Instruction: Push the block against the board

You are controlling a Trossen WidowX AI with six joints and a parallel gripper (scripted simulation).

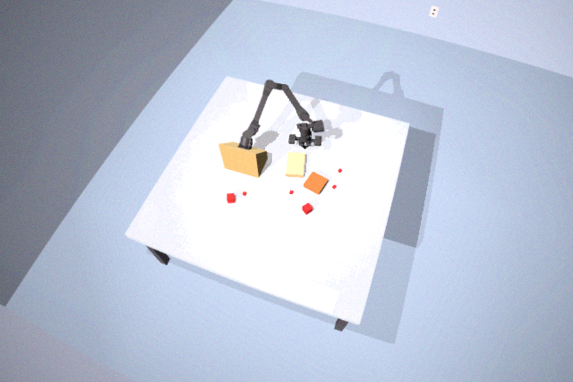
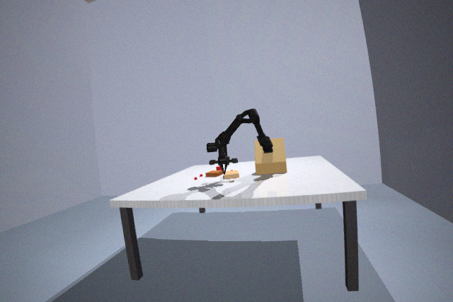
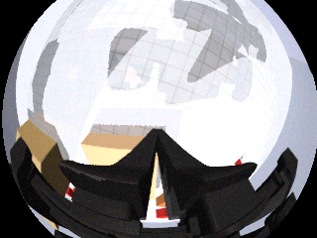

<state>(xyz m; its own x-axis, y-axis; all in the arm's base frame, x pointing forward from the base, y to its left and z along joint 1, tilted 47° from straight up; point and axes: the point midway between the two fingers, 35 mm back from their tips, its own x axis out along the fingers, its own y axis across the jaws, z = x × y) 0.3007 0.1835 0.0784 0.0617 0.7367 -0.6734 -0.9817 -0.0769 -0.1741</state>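
Now: gripper tip 11 cm to the left of the board, 3 cm past it and 2 cm above it. From my gripper tip the other things lie so: square block (20 cm to the right, 12 cm ahead, 2 cm below).
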